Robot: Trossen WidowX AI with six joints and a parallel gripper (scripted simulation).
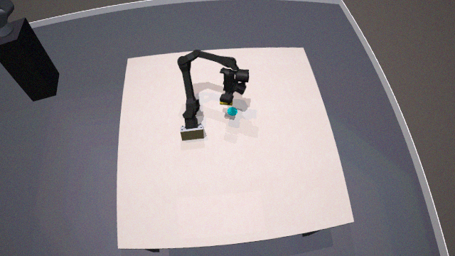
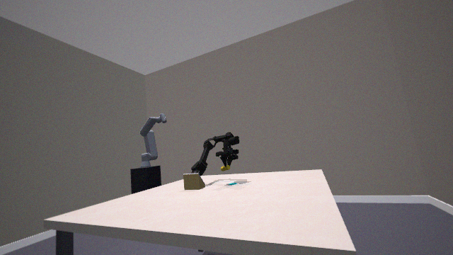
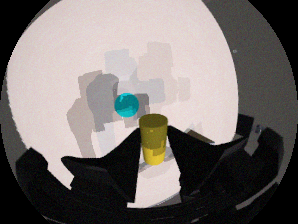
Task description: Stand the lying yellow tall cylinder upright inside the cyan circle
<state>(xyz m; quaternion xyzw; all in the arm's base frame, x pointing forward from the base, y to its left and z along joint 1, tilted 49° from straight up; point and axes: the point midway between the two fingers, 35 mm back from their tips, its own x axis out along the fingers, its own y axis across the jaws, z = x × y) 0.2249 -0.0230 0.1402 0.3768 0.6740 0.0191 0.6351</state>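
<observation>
My gripper tip is now 12 cm above the cyan circle, 2 cm short of it and 1 cm to the right of it. The rest, counted from my gripper tip: yellow cylinder (2 cm behind, 1 cm to the left, 1 cm below).
</observation>
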